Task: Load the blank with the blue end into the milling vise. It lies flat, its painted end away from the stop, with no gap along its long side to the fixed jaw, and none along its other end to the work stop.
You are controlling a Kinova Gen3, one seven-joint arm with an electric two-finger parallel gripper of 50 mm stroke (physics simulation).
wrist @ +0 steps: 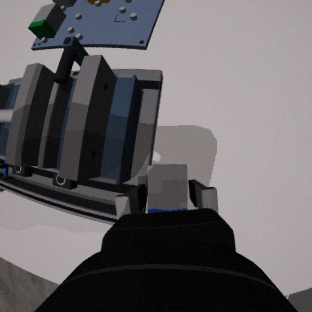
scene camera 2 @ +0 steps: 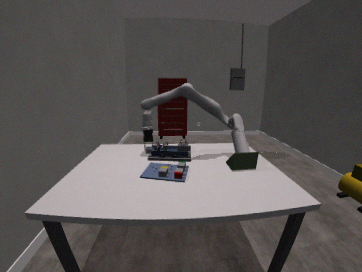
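The grey blank with the blue end (wrist: pixel 167 186) (scene camera 2: pixel 148 150) is beside the end of the vise. In the wrist view its blue end is nearest the gripper body and partly hidden by it. My gripper (wrist: pixel 166 190) (scene camera 2: pixel 148 147) is open, with a finger on each side of the blank and a gap to each; nothing is gripped. The milling vise (wrist: pixel 120 130) (scene camera 2: pixel 172 151) stands left of the blank in the wrist view, with two upright grey jaw plates (wrist: pixel 85 120) (wrist: pixel 30 117). A dark stop arm (wrist: pixel 64 67) reaches in at their far end.
A blue pegged board (scene camera 2: pixel 151 173) (wrist: pixel 100 32) lies beyond the vise in the wrist view. It carries a green-ended block (wrist: pixel 46 22) (scene camera 2: pixel 181 164), a red-ended block (scene camera 2: pixel 178 174) and a yellow-marked block (scene camera 2: pixel 163 171). A dark green panel (scene camera 2: pixel 243 161) stands by the arm's base.
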